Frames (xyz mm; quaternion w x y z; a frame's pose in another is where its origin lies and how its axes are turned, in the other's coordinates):
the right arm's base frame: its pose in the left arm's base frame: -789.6 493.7 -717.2 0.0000 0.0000 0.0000 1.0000
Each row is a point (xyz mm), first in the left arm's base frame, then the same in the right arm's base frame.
Working: the left arm's base frame: its pose in the right arm's base frame: -789.6 493.7 717.2 0.0000 0.0000 0.0000 1.0000

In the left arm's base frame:
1: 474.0 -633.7 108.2
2: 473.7 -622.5 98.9
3: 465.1 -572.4 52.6
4: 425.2 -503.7 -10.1
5: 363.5 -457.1 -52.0
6: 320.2 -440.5 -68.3
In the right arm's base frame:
1: -1263.6 1127.4 825.4
2: -1263.3 1116.2 816.1
3: -1254.7 1066.1 769.8
4: -1214.8 997.4 707.1
5: -1153.1 950.8 665.2
6: -1109.8 934.2 648.9

